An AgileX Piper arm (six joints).
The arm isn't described. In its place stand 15 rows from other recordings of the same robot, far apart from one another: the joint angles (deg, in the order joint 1, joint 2, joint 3, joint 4, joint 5, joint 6), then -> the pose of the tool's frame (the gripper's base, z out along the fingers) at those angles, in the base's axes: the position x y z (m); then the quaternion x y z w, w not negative.
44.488 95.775 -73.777 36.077 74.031 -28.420 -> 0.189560 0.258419 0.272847 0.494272 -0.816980 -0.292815 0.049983
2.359 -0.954 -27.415 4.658 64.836 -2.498 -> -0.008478 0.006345 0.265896 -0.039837 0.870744 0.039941 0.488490
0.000 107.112 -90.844 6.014 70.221 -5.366 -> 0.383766 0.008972 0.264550 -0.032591 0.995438 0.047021 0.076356
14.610 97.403 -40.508 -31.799 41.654 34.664 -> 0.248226 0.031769 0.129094 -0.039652 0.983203 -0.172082 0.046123
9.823 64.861 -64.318 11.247 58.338 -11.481 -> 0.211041 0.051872 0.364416 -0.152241 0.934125 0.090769 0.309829
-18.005 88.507 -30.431 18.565 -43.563 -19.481 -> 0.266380 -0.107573 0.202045 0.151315 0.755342 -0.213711 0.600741
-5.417 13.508 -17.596 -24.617 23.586 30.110 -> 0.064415 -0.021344 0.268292 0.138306 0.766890 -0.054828 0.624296
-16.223 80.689 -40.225 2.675 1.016 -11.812 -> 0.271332 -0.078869 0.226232 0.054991 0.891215 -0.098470 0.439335
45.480 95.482 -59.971 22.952 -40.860 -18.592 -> 0.282803 0.254472 0.304322 -0.166513 0.636233 0.206295 0.724516
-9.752 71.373 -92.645 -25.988 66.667 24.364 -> 0.217598 -0.074548 0.482233 0.264973 0.843926 -0.170974 0.433988
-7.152 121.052 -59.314 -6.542 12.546 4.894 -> 0.363805 -0.047919 0.062345 0.050780 0.982200 -0.025737 0.179002
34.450 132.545 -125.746 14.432 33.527 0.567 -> 0.442341 0.318635 0.267995 -0.198299 0.860875 0.241685 0.401446
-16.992 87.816 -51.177 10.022 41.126 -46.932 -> 0.271078 -0.071944 0.207698 -0.199891 0.966090 -0.022445 0.161896
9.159 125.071 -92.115 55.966 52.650 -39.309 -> 0.440093 0.131679 0.172149 -0.130395 0.906483 0.362650 0.172542
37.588 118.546 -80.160 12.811 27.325 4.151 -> 0.339384 0.272936 0.154477 -0.197145 0.944701 0.159202 0.208154
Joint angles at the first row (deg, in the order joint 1, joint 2, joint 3, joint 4, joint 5, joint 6):
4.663 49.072 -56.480 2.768 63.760 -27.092
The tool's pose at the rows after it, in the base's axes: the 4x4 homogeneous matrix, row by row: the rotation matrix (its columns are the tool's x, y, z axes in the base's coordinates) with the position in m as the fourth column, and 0 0 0 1 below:
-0.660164 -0.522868 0.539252 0.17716; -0.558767 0.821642 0.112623 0.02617; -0.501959 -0.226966 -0.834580 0.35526; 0 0 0 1
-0.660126 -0.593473 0.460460 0.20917; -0.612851 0.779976 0.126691 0.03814; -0.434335 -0.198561 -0.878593 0.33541; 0 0 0 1
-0.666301 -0.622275 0.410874 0.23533; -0.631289 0.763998 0.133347 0.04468; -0.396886 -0.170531 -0.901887 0.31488; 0 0 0 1
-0.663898 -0.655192 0.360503 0.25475; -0.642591 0.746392 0.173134 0.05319; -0.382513 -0.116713 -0.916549 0.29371; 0 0 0 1
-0.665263 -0.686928 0.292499 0.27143; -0.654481 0.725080 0.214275 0.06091; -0.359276 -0.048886 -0.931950 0.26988; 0 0 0 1
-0.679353 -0.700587 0.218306 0.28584; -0.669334 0.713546 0.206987 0.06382; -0.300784 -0.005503 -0.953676 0.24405; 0 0 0 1
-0.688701 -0.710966 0.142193 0.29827; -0.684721 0.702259 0.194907 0.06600; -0.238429 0.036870 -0.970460 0.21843; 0 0 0 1
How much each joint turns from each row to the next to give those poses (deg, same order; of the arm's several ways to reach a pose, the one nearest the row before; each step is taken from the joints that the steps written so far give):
2.422 8.712 -2.451 0.147 -0.924 -2.505
1.955 7.793 -1.028 0.543 -1.793 -2.226
0.297 6.323 -0.460 0.920 -2.791 -1.542
0.237 5.310 0.021 3.329 -2.572 -2.765
0.027 5.465 -0.037 3.859 -1.541 -3.496
-0.001 5.515 -0.258 0.484 -0.702 -1.299
0.001 5.465 -0.628 0.096 -0.241 -1.060

